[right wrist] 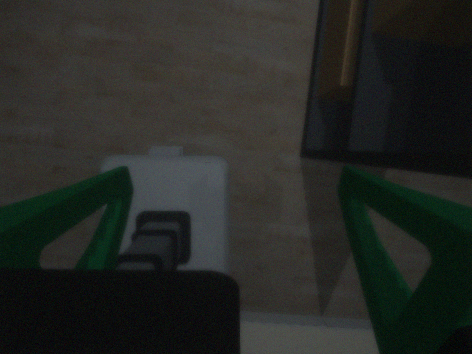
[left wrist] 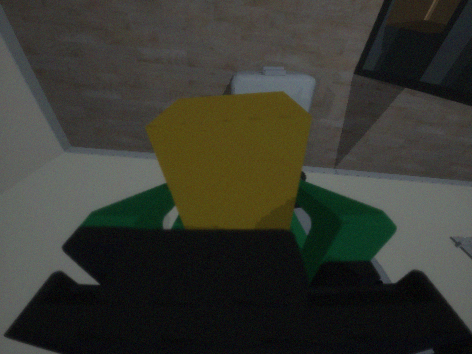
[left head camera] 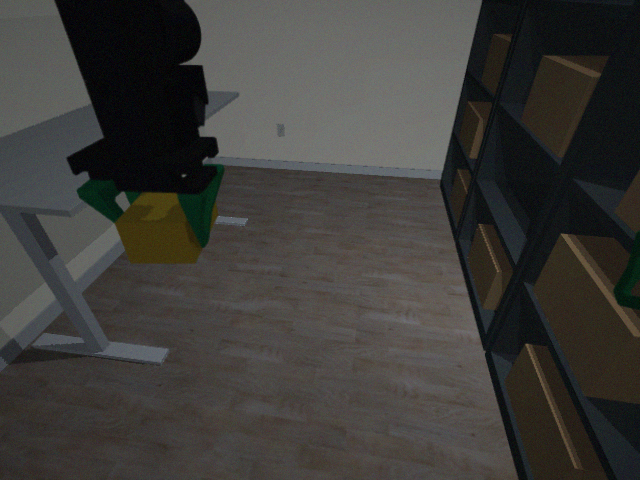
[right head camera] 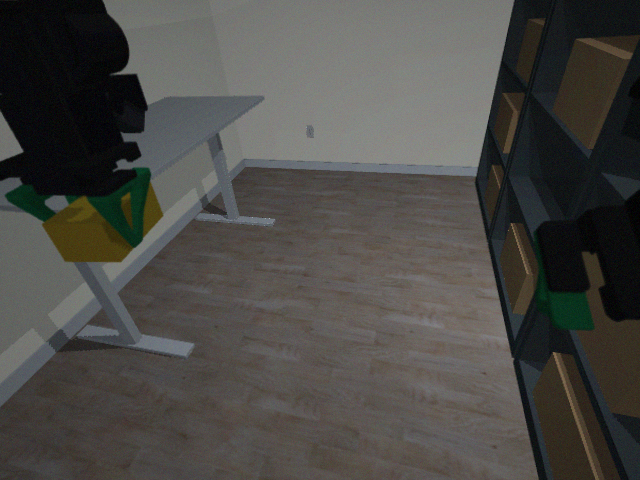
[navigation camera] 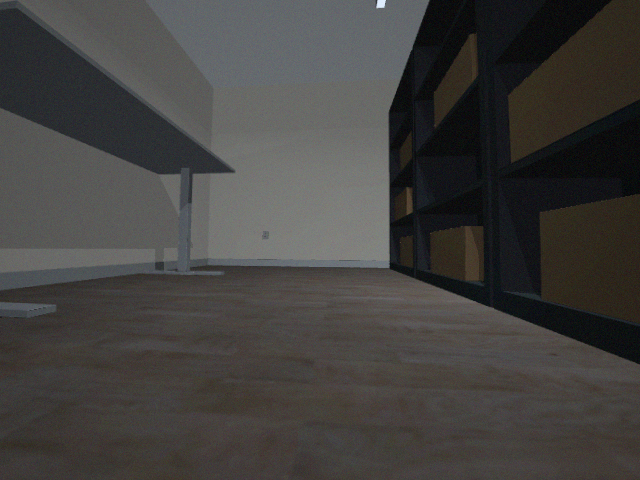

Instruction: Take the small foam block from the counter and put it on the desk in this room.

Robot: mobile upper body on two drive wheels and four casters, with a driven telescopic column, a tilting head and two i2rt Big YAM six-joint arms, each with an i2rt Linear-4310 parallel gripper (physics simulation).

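Places are measured from the left arm's base along level axes (x ahead, y left, z up), in centimetres.
Pixels of known places: left gripper, between the fingertips: [left wrist: 236,176] [left head camera: 174,243] [right head camera: 112,243]; right gripper, between the fingertips: [right wrist: 235,178] [right head camera: 607,304].
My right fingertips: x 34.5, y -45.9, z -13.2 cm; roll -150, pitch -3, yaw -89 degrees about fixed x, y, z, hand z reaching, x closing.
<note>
Behind a point stands the place of what it marks.
A yellow foam block [left head camera: 160,235] @(y -0.7, x 35.1, z -8.8 cm) [right head camera: 95,235] @(y -1.9, x 35.2, z -8.8 cm) [left wrist: 235,160] @(y 0.2, x 42.5, z -7.6 cm) is held between the green fingers of my left gripper [left head camera: 162,222] @(y 0.1, x 38.2, z -12.0 cm) [right head camera: 98,219], which is shut on it. The grey desk [left head camera: 41,155] @(y 104.0, x 137.4, z -45.6 cm) [right head camera: 180,121] @(y 85.3, x 195.1, z -45.6 cm) [navigation camera: 103,113] @(y 88.6, x 152.3, z -48.2 cm) stands along the left wall. In the left head camera the left arm hides part of its top, and the block shows in front of the desk's right edge. My right gripper [right wrist: 235,178] @(y -45.9, x 34.5, z -13.2 cm) is open and empty, with its fingers wide apart in the right wrist view; it also shows partly at the right edge of the right head view. The counter does not show.
A dark shelf unit [left head camera: 516,268] @(y -93.1, x 127.5, z -87.8 cm) [right head camera: 532,98] @(y -101.0, x 206.9, z -43.0 cm) [navigation camera: 488,206] @(y -92.9, x 125.1, z -100.2 cm) with several brown boxes runs along the right side, and my right arm is near it. Wood floor [left head camera: 310,335] @(y -3.8, x 129.0, z -140.6 cm) lies between the desk and the shelves. The desk's foot [left head camera: 136,352] [right head camera: 165,345] juts onto the floor.
</note>
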